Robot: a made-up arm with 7 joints.
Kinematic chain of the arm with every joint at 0, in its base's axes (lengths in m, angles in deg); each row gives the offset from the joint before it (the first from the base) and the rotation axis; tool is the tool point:
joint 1: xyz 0 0 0 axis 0 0.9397 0.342
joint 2: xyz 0 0 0 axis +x
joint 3: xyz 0 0 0 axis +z
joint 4: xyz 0.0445 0 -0.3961 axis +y
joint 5: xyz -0.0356 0 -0.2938 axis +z
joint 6: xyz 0 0 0 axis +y
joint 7: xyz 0 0 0 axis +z
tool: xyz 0 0 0
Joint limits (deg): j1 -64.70..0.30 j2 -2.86..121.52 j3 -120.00..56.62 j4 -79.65..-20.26 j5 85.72..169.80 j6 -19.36..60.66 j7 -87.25..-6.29
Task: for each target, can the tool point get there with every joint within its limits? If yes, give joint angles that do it. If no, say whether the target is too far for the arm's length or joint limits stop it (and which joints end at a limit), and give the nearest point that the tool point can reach.
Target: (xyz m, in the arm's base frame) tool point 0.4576 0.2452 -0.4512
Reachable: yes | joints -36.27 38.39 -64.31 -29.46 118.15 11.97 -78.74
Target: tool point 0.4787 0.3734 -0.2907
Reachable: yes | joints -31.04 49.42 -19.22 -42.20 129.86 13.64 -62.73
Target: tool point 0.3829 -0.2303 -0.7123
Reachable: no: too far | nearest point 0.3183 -0.1813 -0.5884 | short by 0.148 m
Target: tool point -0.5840 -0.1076 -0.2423
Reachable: no: joint limits stop it (at a limit: joint 1, joint 3, joint 4) | nearest point -0.1657 -0.2238 -0.5135 | short by 0.512 m
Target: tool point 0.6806 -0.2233 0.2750
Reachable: no: too far | nearest point 0.5647 -0.1407 0.0498 | short by 0.266 m
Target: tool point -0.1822 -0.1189 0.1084
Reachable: no: joint limits stop it (at a limit: joint 1, joint 2, joint 3, joint 4) | nearest point -0.2524 0.2854 0.4427 | short by 0.529 m
